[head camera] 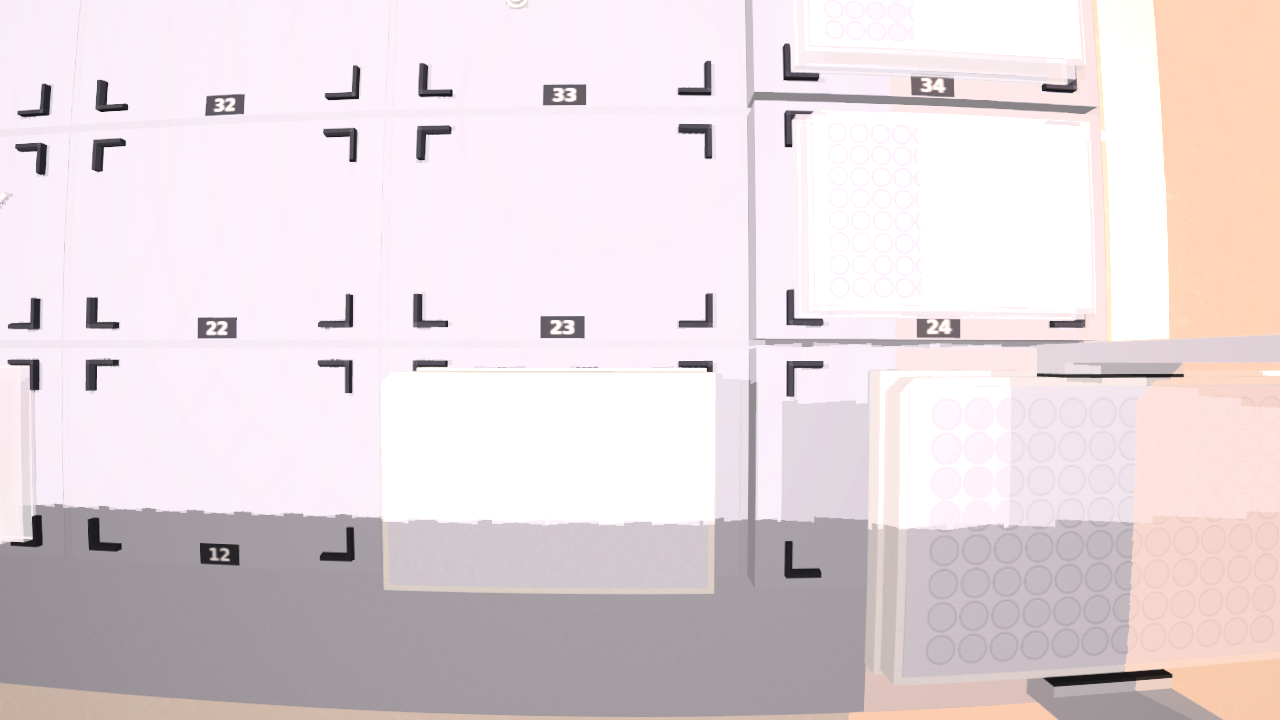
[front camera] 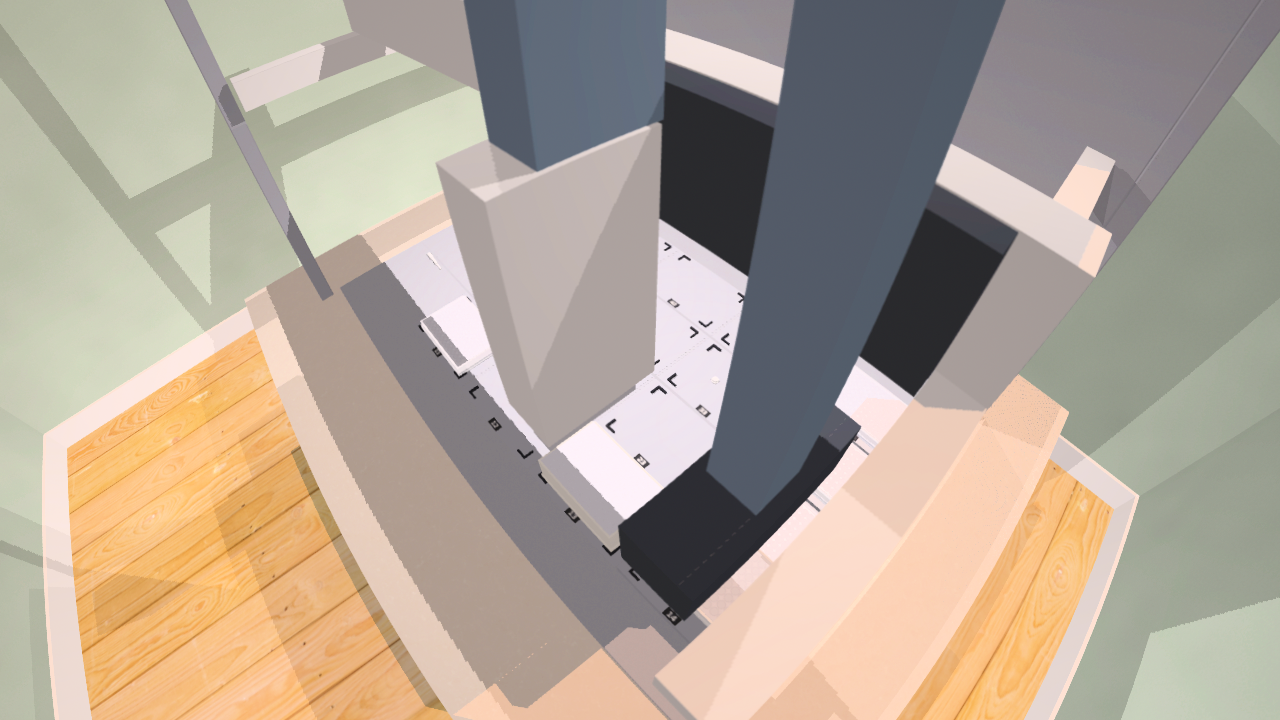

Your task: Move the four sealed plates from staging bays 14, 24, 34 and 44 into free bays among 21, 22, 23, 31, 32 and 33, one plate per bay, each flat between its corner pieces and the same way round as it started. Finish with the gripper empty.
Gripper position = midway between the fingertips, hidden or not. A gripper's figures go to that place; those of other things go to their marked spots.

Scene:
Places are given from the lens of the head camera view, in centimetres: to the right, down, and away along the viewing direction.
my gripper (head camera: 1092, 520): 13, 5, 14
tall cream box (head camera: 494, 480): -5, 4, 19
bay 22 (head camera: 271, 223): -17, -6, 23
The marked spots on the bay 22 and the tall cream box are 17 cm apart.

